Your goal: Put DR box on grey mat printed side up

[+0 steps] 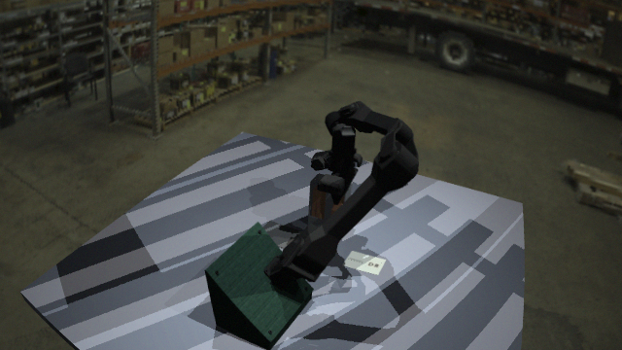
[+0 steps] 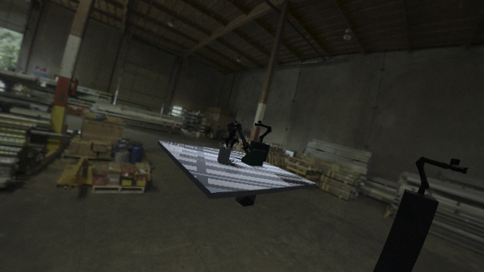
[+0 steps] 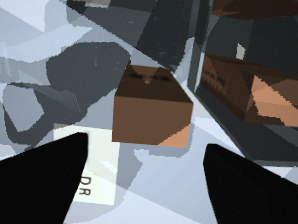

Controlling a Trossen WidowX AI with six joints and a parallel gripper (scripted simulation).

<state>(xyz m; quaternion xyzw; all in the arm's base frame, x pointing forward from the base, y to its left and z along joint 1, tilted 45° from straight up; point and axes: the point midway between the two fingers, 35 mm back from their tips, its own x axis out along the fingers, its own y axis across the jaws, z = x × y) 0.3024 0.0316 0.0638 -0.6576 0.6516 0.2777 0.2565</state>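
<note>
Now: the grey mat 50 mm behind my gripper tip, 140 mm to the left of it and 140 mm below it. Also, from my gripper tip: white card (50 mm behind, 110 mm to the right, 140 mm below).
</note>
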